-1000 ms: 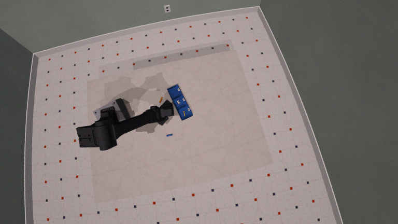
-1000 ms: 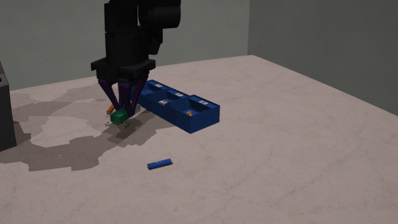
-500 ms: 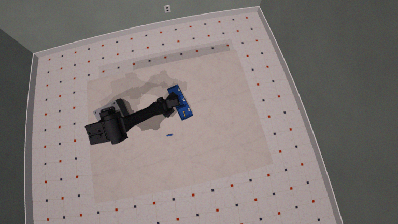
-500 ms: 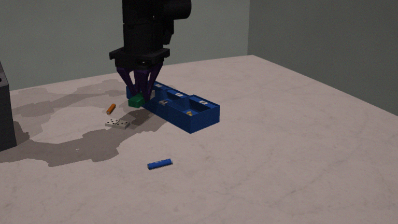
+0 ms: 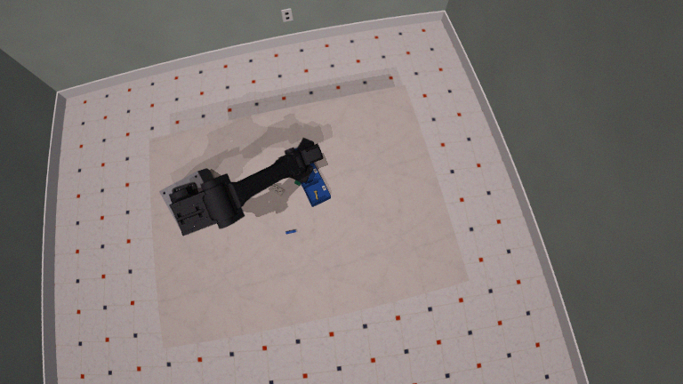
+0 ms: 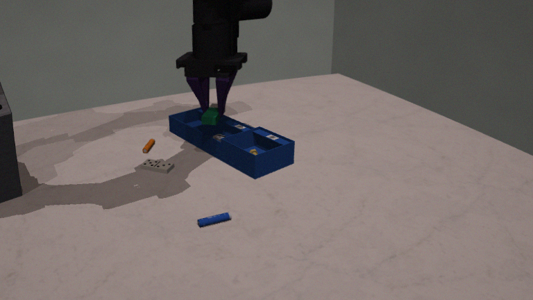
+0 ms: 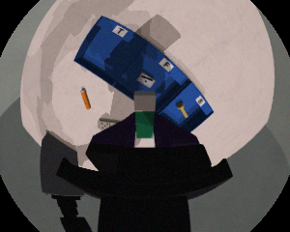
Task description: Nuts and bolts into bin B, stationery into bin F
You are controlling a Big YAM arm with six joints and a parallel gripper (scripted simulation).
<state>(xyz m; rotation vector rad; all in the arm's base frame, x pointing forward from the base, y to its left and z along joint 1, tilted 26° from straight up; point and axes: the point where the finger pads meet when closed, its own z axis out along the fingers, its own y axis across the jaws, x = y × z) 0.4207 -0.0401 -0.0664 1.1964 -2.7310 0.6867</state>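
The blue three-part bin lies 30 mm ahead of my hand, 20 mm to the left of it and 60 mm below it. Also, from my hand: brass bolt 40 mm ahead, 70 mm to the right, 60 mm below; then grey metal piece 20 mm ahead, 20 mm to the left, 60 mm below; then green block 10 mm below.
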